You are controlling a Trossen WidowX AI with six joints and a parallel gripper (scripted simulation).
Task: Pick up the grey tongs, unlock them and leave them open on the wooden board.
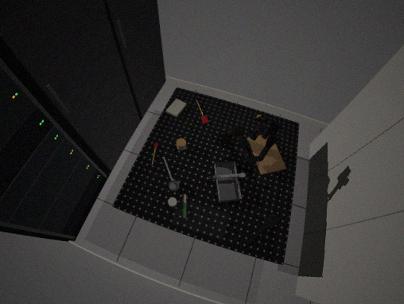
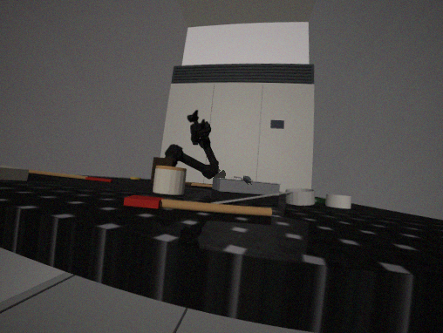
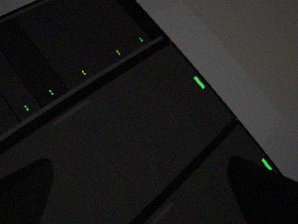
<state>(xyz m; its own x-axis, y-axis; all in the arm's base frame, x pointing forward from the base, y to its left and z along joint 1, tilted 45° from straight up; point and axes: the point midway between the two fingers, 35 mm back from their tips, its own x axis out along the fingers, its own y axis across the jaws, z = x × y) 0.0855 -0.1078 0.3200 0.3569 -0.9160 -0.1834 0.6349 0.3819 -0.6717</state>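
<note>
Now: gripper tip 35 cm above the yellow lock piece, 27 cm short of it and 7 cm to the left of it. Round my gripper tip: wooden board (40 cm below, 24 cm to the left, 9 cm behind); cork-lidded jar (47 cm to the right, 38 cm below, 10 cm ahead); grey roasting tin (38 cm below, 28 cm ahead, 2 cm to the right).
</note>
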